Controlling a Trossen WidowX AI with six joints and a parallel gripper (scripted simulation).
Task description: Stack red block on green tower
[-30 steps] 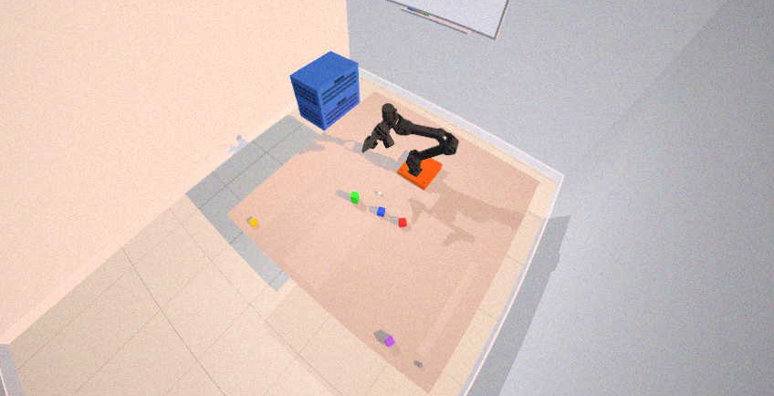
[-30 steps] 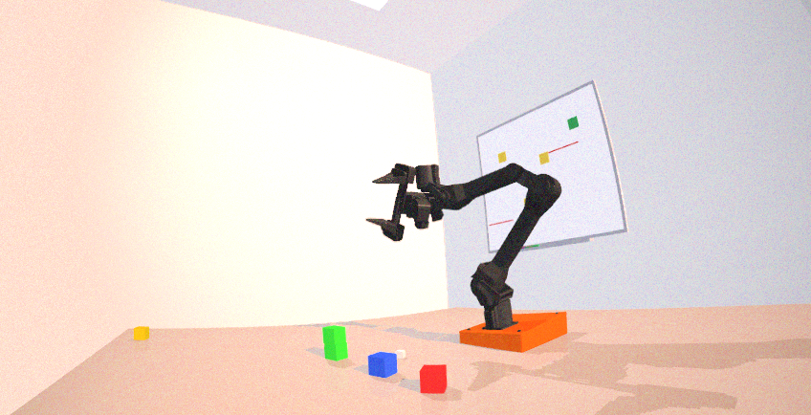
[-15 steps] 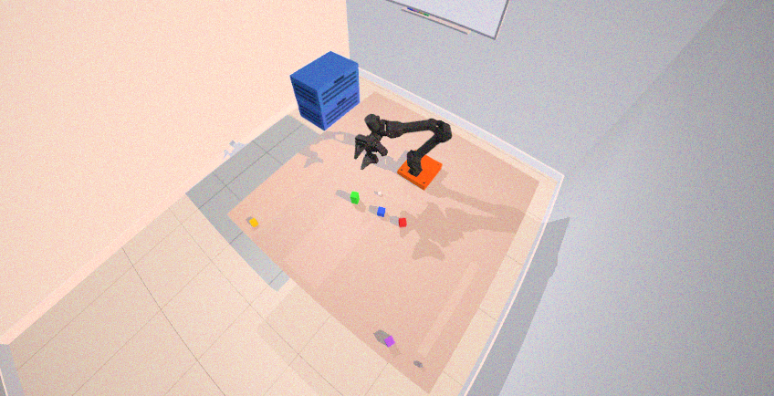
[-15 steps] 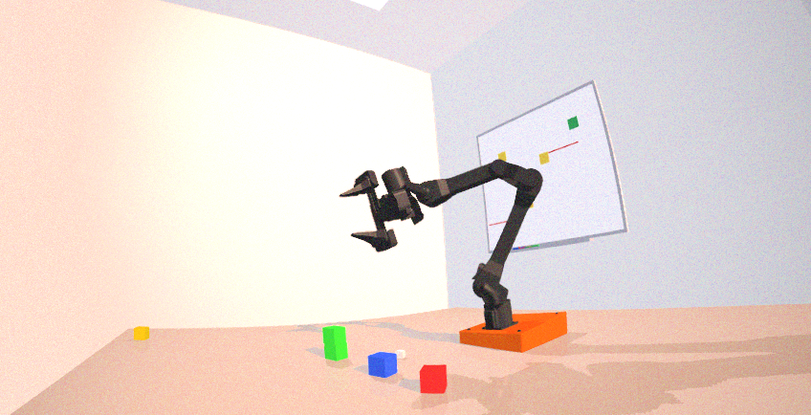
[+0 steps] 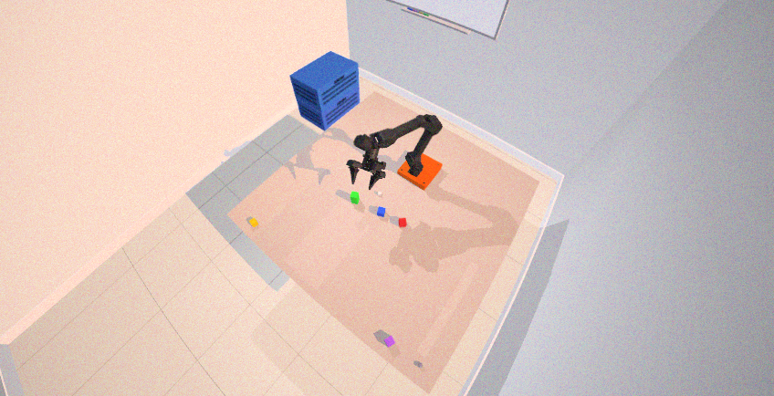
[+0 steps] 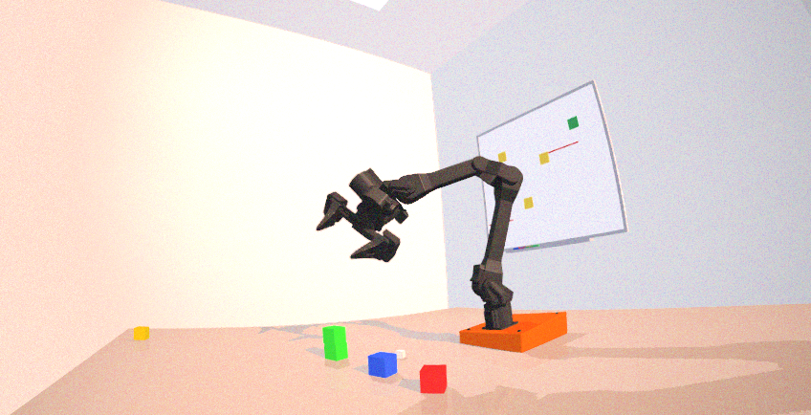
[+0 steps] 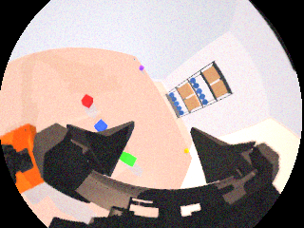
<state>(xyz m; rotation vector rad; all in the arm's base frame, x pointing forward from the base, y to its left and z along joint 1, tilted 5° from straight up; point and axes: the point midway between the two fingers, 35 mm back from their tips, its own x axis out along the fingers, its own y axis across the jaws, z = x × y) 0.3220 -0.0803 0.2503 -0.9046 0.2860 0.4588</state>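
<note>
My gripper tip is now 7 cm past the red block, 20 cm to the right of it and 23 cm above it. The rest, counted from my gripper tip: yellow block (41 cm ahead, 40 cm to the right, 23 cm below); tiny white cube (14 cm behind, 24 cm below); blue block (5 cm behind, 8 cm to the left, 23 cm below).
</note>
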